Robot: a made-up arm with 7 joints. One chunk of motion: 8 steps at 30 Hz.
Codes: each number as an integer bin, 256 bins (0 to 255) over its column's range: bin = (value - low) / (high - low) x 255, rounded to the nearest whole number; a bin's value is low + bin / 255 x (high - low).
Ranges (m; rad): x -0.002..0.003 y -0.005..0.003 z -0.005..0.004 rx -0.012..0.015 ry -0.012..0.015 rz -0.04..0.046
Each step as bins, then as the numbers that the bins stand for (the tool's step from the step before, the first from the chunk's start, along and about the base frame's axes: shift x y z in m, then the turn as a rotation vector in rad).
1 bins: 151 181 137 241 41 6
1 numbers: 0.00096 0.00068 -0.00016 0.01352 -0.00766 -0.03798
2 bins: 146 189 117 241 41 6
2 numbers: 0.00086 0.00093 -0.00087 0.01352 -0.00766 -0.03798
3 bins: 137 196 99 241 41 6
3 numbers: 0.00069 0.00115 -0.00151 0.01352 -0.00766 -0.03798
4 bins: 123 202 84 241 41 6
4 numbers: 0.00041 0.00134 -0.00204 0.01352 -0.00766 -0.03798
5 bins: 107 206 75 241 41 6
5 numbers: 0.00010 0.00146 -0.00235 0.01352 -0.00766 -0.03798
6 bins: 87 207 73 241 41 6
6 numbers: -0.00029 0.00149 -0.00242 0.01352 -0.00766 -0.03798
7 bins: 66 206 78 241 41 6
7 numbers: -0.00071 0.00146 -0.00225 0.01352 -0.00766 -0.03798
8 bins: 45 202 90 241 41 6
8 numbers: -0.00112 0.00134 -0.00182 0.01352 -0.00766 -0.03798
